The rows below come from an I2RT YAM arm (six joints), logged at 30 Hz.
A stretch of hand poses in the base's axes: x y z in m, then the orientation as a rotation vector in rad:
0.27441 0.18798 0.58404 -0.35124 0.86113 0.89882
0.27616 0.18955 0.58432 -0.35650 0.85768 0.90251
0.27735 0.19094 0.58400 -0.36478 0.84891 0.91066
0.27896 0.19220 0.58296 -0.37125 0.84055 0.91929
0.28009 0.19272 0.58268 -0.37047 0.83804 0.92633
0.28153 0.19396 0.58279 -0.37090 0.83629 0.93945
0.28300 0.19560 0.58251 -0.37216 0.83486 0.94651
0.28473 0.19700 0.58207 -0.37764 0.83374 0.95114
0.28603 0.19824 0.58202 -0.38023 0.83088 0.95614
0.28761 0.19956 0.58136 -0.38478 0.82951 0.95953
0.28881 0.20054 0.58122 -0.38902 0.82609 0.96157
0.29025 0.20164 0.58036 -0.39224 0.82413 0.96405
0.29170 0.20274 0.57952 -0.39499 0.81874 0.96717
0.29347 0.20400 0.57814 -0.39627 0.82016 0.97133
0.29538 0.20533 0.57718 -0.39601 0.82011 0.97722
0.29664 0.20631 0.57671 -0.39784 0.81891 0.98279
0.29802 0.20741 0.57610 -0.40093 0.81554 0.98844
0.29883 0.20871 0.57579 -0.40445 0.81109 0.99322
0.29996 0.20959 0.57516 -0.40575 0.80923 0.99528
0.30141 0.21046 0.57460 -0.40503 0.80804 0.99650
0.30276 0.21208 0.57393 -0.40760 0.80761 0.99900
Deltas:
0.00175 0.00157 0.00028 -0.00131 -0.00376 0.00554
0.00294 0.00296 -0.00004 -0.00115 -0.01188 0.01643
0.00455 0.00422 -0.00108 0.00035 -0.01888 0.02697
0.00568 0.00474 -0.00136 0.00432 -0.01882 0.03284
0.00712 0.00598 -0.00125 0.00898 -0.01683 0.04448
0.00859 0.00762 -0.00153 0.01091 -0.01652 0.05120
0.01032 0.00902 -0.00197 0.00871 -0.01804 0.05759
0.01162 0.01026 -0.00202 0.00958 -0.01996 0.06314
0.01320 0.01158 -0.00268 0.00780 -0.02171 0.06807
0.01440 0.01256 -0.00282 0.00670 -0.02548 0.07178
0.01584 0.01366 -0.00368 0.00589 -0.02754 0.07539
0.01729 0.01476 -0.00452 0.00713 -0.03218 0.07950
0.01906 0.01602 -0.00590 0.00687 -0.03022 0.08359
0.02097 0.01735 -0.00686 0.00897 -0.02851 0.08860
0.02223 0.01833 -0.00733 0.00987 -0.02857 0.09426
0.02361 0.01943 -0.00794 0.01077 -0.03086 0.10063
0.02442 0.02073 -0.00825 0.01153 -0.03446 0.10648
0.02555 0.02161 -0.00888 0.01200 -0.03588 0.10891
0.02700 0.02248 -0.00944 0.01345 -0.03630 0.10972
0.02835 0.02410 -0.01011 0.01247 -0.03681 0.11301

